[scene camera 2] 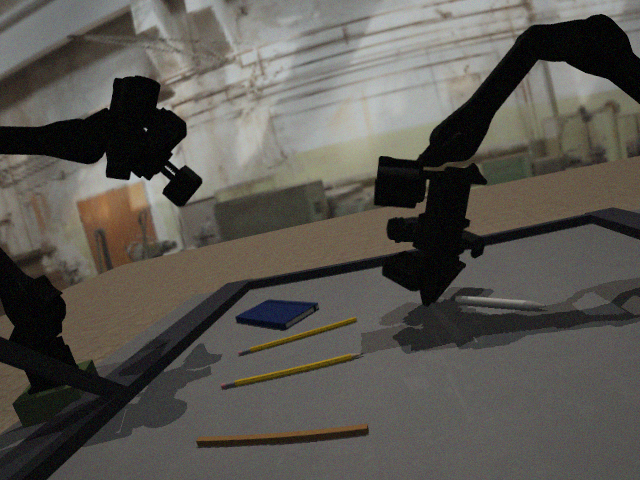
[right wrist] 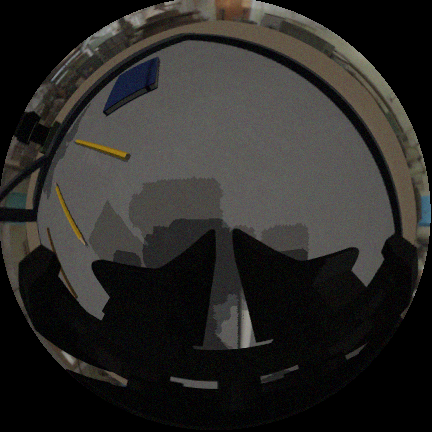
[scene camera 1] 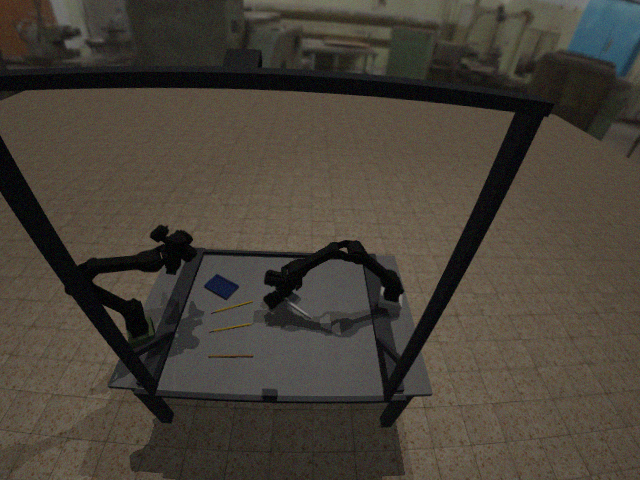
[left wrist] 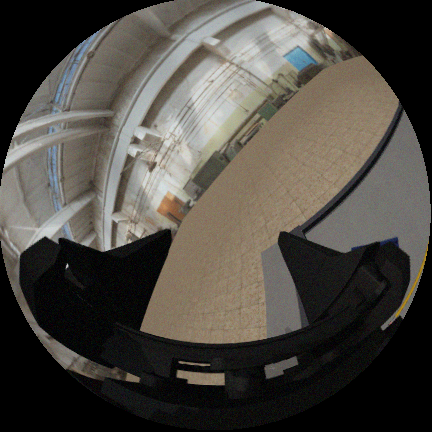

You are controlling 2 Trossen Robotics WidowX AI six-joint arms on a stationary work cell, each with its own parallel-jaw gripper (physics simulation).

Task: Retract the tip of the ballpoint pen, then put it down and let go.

Labels:
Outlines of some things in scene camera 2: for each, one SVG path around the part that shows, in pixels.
My left gripper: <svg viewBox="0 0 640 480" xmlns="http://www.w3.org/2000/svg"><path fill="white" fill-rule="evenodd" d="M156 107L154 121L148 123L148 126L145 127L147 131L144 128L137 128L137 131L149 138L153 145L152 160L145 168L131 171L138 178L143 176L148 181L154 175L161 172L170 180L162 194L176 206L184 206L201 186L202 178L185 165L178 169L168 161L173 155L171 151L187 135L186 122L171 110L166 110L164 107L162 109Z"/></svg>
My right gripper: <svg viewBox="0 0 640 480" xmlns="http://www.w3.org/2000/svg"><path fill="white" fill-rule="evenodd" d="M466 215L454 218L433 214L426 209L418 217L405 219L403 217L388 219L388 238L395 240L395 243L413 242L412 247L420 249L421 253L415 256L407 251L403 251L383 261L382 275L410 291L420 290L424 306L428 307L431 303L435 303L457 275L466 267L464 262L459 261L460 257L458 255L464 253L465 248L471 250L472 258L477 258L483 254L485 243L482 237L463 230L470 225L470 220L465 218Z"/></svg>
A blue notebook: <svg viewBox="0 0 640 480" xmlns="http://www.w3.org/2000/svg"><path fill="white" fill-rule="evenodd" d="M238 323L287 330L319 310L318 303L269 299L235 316Z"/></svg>

